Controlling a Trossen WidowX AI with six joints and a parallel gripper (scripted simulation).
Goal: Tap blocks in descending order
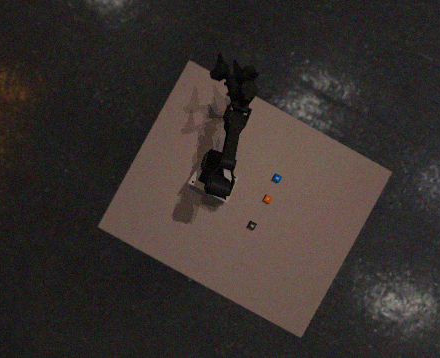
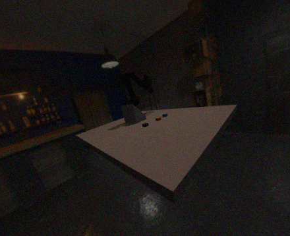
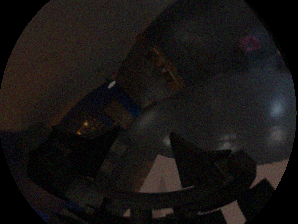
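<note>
Now: gripper tip 390 mm short of the black block, 550 mm to the left of it and 280 mm above it. The rest, counted from my gripper tip: blue block (400 mm ahead, 300 mm to the right, 280 mm below); then orange block (400 mm ahead, 410 mm to the right, 280 mm below).
</note>
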